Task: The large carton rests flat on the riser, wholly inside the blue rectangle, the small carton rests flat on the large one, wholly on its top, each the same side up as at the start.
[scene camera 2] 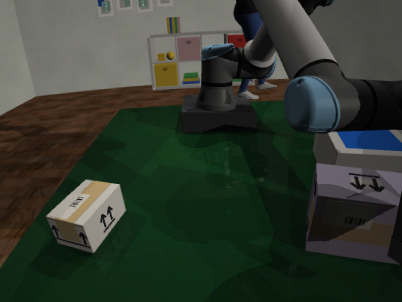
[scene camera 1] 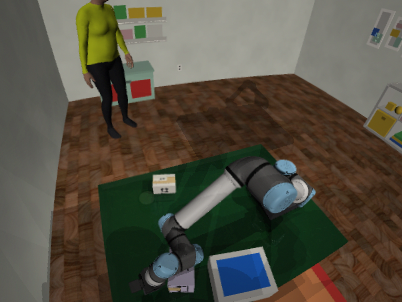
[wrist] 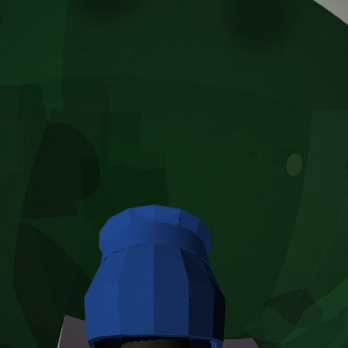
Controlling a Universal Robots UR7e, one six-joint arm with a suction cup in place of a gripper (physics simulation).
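The large lilac carton [scene camera 1: 182,281] [scene camera 2: 354,211] lies on the green mat [scene camera 1: 129,227], close against the near side of the white riser [scene camera 1: 212,276] [scene camera 2: 357,159]. The blue rectangle [scene camera 1: 243,274] [scene camera 2: 367,139] on the riser is bare. The small white carton [scene camera 1: 164,183] [scene camera 2: 85,214] lies apart on the mat, arrows up. My suction cup [wrist: 155,210] [scene camera 1: 135,286] is low beside the large carton and points away from it over the mat. Nothing shows on its mouth. Only a sliver of the carton [wrist: 69,333] shows behind the cup.
The arm's elbow and forearm [scene camera 1: 207,201] stretch over the mat from the base [scene camera 2: 217,117]. A person in yellow [scene camera 1: 103,65] stands by a cabinet [scene camera 1: 142,87] at the back left. A shelf unit [scene camera 2: 149,62] stands by the far wall.
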